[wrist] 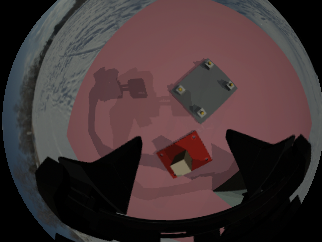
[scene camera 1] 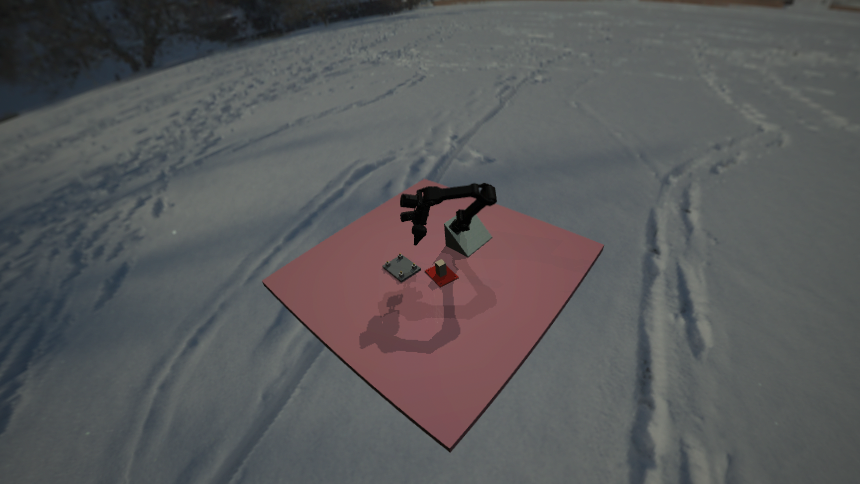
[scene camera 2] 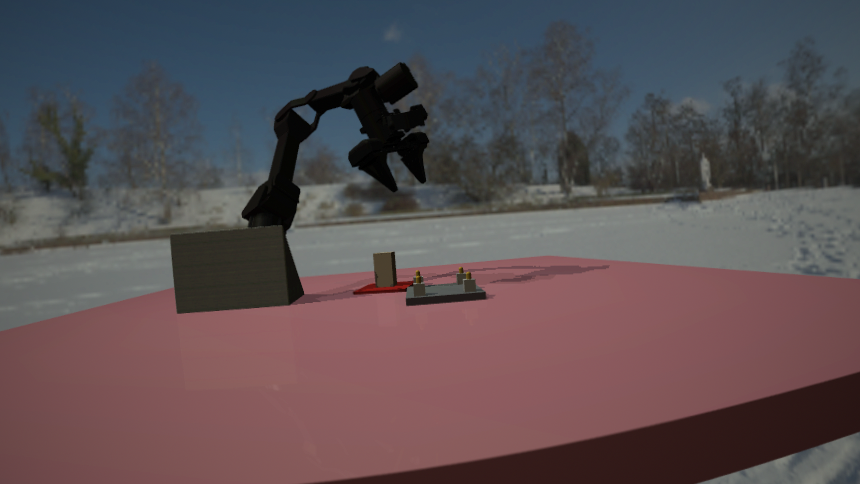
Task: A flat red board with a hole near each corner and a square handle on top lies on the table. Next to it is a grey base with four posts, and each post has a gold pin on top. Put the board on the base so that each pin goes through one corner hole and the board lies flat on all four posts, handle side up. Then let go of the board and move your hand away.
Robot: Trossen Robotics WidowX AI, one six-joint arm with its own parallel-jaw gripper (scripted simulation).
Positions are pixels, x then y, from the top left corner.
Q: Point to a flat red board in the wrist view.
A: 187, 154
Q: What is the gripper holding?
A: Nothing.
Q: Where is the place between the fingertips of the gripper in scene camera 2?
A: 410, 186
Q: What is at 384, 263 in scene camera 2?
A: A flat red board.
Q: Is the gripper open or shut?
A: Open.
